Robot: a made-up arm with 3 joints.
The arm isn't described. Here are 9 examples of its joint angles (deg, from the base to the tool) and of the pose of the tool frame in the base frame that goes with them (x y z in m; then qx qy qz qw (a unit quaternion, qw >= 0)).
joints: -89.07 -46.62 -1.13
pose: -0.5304 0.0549 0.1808 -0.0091 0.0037 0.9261 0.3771
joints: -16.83 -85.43 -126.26
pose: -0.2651 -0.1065 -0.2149 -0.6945 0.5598 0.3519 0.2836
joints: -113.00 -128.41 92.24
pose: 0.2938 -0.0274 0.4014 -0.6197 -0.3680 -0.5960 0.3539
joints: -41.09 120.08 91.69
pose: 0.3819 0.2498 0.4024 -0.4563 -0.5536 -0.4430 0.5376
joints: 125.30 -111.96 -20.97
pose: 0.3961 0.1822 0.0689 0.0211 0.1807 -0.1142 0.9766
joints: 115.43 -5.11 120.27
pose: 0.4226 -0.0129 0.3152 -0.7118 -0.4954 -0.4087 0.2845
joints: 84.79 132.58 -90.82
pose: -0.2535 -0.3144 -0.2210 -0.6746 0.2281 0.6650 0.2249
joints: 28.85 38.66 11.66
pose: 0.5514 -0.1419 0.2482 -0.0564 -0.0845 -0.5528 0.8271
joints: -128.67 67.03 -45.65
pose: -0.2697 0.4793 -0.0648 -0.1987 0.3331 0.4722 0.7915
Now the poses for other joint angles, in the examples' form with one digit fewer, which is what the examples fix.
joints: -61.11 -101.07 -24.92
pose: -0.425 -0.149 0.047 -0.213 0.033 0.965 0.151
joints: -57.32 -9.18 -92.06
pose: -0.286 0.331 -0.223 -0.395 0.602 0.381 0.581
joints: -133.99 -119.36 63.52
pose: 0.240 -0.135 0.415 -0.422 -0.314 -0.682 0.508
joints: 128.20 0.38 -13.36
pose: 0.054 -0.589 0.112 0.105 0.050 -0.895 0.431
